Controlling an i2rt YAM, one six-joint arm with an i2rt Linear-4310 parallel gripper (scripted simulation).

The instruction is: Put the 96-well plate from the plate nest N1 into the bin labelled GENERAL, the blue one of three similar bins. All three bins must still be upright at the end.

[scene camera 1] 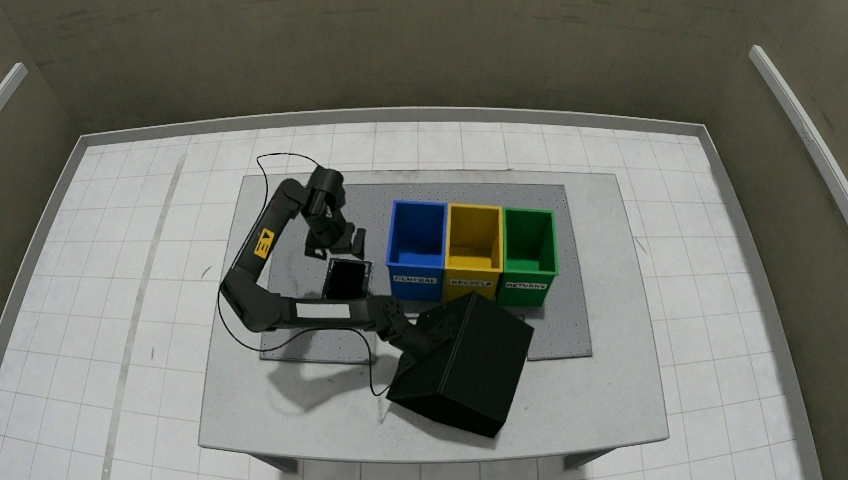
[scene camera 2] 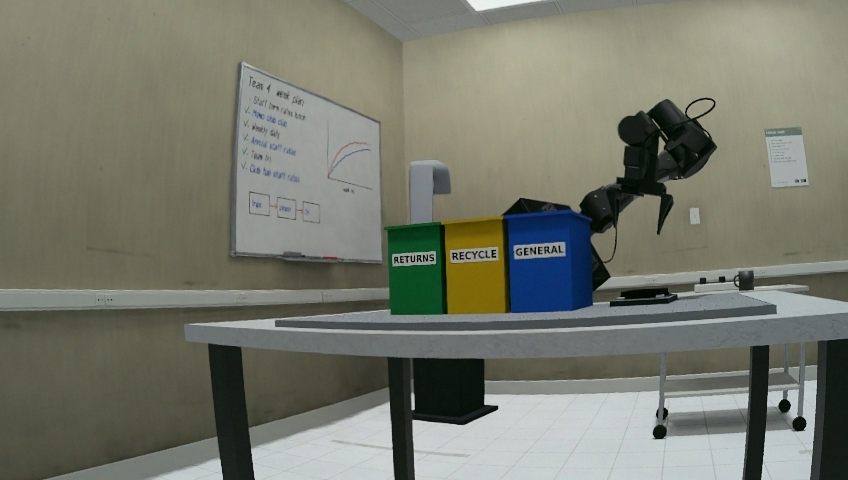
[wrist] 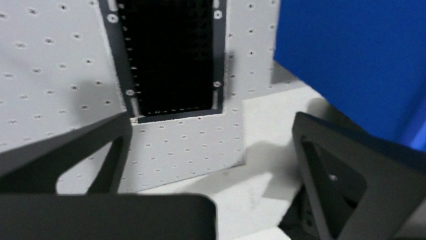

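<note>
Visible: a black 96-well plate, a yellow recycle bin, a blue general bin and a green returns bin, as well as the gripper. Scene camera 2 and the wrist view also show the gripper.
</note>
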